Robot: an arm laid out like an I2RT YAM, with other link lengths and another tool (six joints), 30 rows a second.
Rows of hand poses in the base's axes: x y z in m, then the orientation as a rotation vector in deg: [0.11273, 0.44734, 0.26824, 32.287, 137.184, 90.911]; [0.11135, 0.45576, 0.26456, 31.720, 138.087, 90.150]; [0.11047, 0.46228, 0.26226, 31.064, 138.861, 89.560]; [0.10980, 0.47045, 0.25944, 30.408, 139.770, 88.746]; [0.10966, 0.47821, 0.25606, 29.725, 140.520, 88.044]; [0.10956, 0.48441, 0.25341, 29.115, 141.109, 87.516]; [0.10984, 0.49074, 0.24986, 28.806, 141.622, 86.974]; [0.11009, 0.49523, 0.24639, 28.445, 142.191, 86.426]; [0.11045, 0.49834, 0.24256, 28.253, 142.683, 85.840]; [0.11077, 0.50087, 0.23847, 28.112, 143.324, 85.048]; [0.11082, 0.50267, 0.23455, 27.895, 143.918, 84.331]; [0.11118, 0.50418, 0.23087, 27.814, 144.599, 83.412]
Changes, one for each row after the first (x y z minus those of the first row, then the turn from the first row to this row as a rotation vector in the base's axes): [-0.00138, 0.00842, -0.00368, -0.752, 0.125, 0.487]; [-0.00226, 0.01494, -0.00598, -1.371, 0.170, 1.006]; [-0.00293, 0.02311, -0.00880, -2.161, 0.255, 1.527]; [-0.00307, 0.03087, -0.01218, -2.846, 0.253, 2.015]; [-0.00317, 0.03707, -0.01483, -3.374, 0.226, 2.444]; [-0.00289, 0.04340, -0.01838, -3.862, 0.294, 2.689]; [-0.00264, 0.04789, -0.02185, -4.370, 0.378, 2.988]; [-0.00228, 0.05100, -0.02568, -4.869, 0.483, 3.156]; [-0.00196, 0.05353, -0.02977, -5.523, 0.671, 3.318]; [-0.00191, 0.05533, -0.03369, -6.127, 0.811, 3.516]; [-0.00155, 0.05684, -0.03737, -6.861, 1.035, 3.637]
